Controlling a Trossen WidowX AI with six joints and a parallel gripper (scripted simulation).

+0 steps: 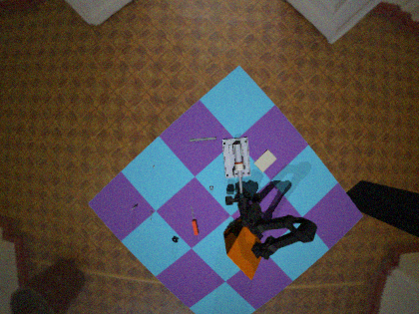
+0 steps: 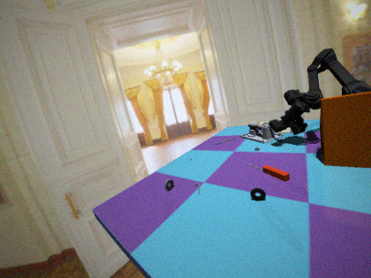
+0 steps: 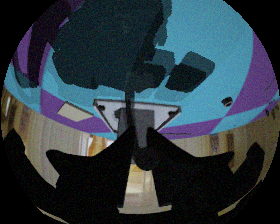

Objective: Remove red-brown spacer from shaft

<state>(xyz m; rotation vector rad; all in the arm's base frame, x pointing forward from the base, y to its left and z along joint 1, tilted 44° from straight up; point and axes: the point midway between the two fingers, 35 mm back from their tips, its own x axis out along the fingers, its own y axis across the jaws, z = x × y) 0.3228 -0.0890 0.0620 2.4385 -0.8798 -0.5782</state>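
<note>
Right now the thin shaft is 40 mm ahead of my gripper tip, 20 mm to the right of it and 20 mm above it. Round my gripper tip: card 210 mm to the right, 50 mm below, 20 mm ahead.
</note>
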